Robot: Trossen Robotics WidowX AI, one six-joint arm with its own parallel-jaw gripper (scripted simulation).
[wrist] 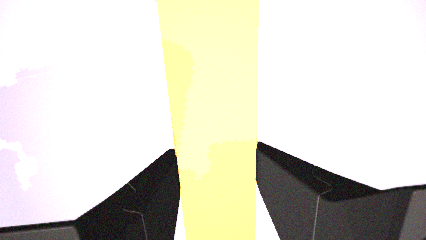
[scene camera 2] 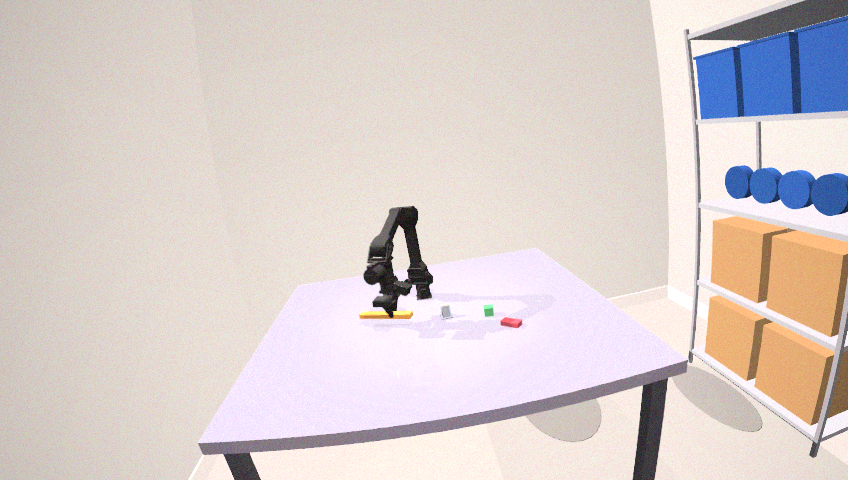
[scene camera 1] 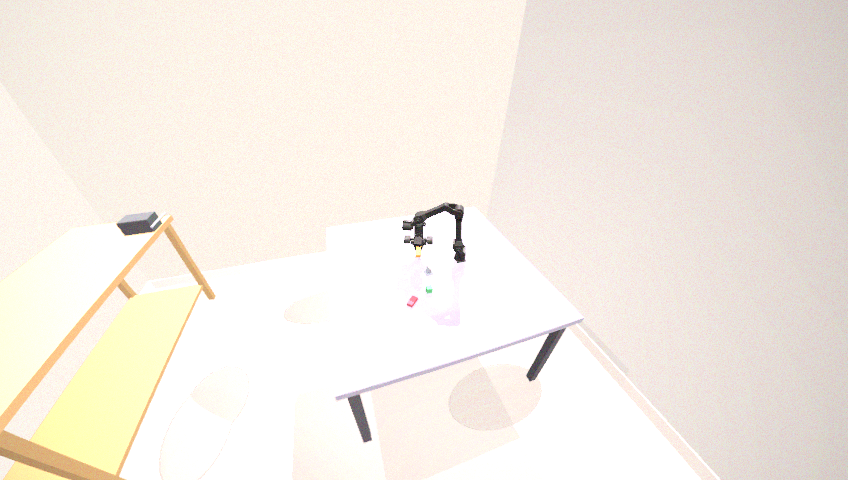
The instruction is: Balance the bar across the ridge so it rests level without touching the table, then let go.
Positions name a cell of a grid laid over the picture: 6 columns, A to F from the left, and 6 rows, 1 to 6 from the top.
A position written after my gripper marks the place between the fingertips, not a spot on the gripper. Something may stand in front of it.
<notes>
My gripper (scene camera 2: C4) carries a bar (wrist: C2).
My gripper shows as well in the wrist view (wrist: D4).
</notes>
